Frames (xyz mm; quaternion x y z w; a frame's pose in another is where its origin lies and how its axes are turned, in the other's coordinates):
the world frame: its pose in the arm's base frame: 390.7 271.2 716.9 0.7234 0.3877 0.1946 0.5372
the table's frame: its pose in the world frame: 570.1 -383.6 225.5 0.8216 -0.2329 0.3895 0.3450
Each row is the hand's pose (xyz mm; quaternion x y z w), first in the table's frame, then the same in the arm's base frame.
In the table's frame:
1: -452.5 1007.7 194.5 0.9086 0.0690 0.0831 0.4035
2: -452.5 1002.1 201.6 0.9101 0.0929 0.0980 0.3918
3: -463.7 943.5 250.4 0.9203 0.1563 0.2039 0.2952
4: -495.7 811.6 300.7 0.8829 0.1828 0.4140 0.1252
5: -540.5 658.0 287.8 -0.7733 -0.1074 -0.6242 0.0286
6: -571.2 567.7 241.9 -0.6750 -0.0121 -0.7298 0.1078
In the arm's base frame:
1: -57.3 108.8 -358.8 -0.0047 0.3380 -0.0463 0.9400
2: -57.3 117.8 -359.4 0.0029 0.3597 -0.0643 0.9309
3: -59.6 193.5 -345.3 0.0913 0.4698 -0.1003 0.8723
4: -53.8 319.7 -274.6 0.2456 0.6396 -0.0725 0.7248
5: -33.4 413.5 -145.9 0.3785 0.7558 0.0574 0.5312
6: -14.4 440.1 -45.3 0.4420 0.7822 0.1780 0.4013

